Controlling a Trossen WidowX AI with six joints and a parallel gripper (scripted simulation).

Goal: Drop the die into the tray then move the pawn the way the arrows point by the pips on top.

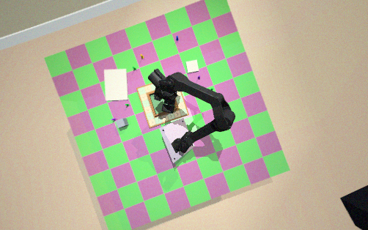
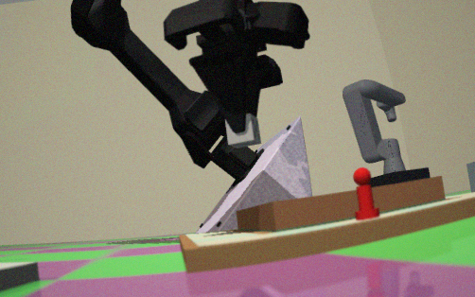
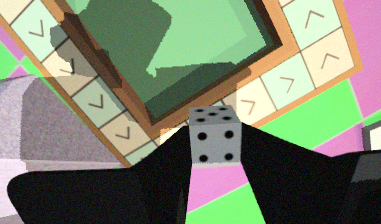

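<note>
Right now the red pawn is 13 cm ahead of my gripper tip, 3 cm to the left of it and 8 cm below it. Round my gripper tip: blue pawn (36 cm ahead, 21 cm to the right, 9 cm below); white die (right at my gripper tip); grey block (1 cm ahead, 37 cm to the left, 8 cm below).
</note>
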